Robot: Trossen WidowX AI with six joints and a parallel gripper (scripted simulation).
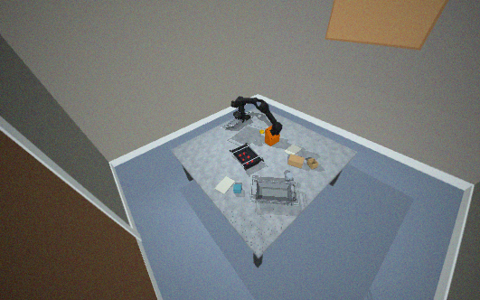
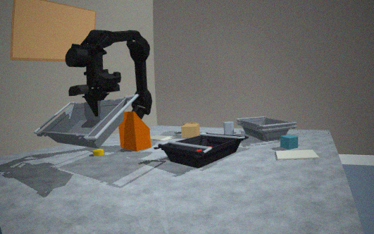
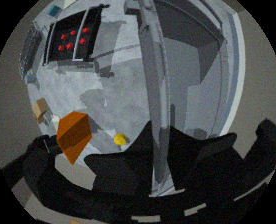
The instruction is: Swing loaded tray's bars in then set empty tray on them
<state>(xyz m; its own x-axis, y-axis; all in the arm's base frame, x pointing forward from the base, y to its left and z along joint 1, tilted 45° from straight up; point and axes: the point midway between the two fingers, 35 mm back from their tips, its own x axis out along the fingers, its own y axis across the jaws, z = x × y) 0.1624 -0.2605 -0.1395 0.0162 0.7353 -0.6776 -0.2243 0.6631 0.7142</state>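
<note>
The grey tray lies 80 mm to the right of my gripper tip and 20 mm ahead of it. Round my gripper tip: box 740 mm to the left, 180 mm behind, 160 mm below; yellow disc 190 mm behind, 170 mm below, 90 mm to the left; teal cube 510 mm to the left, 470 mm ahead, 150 mm below.
</note>
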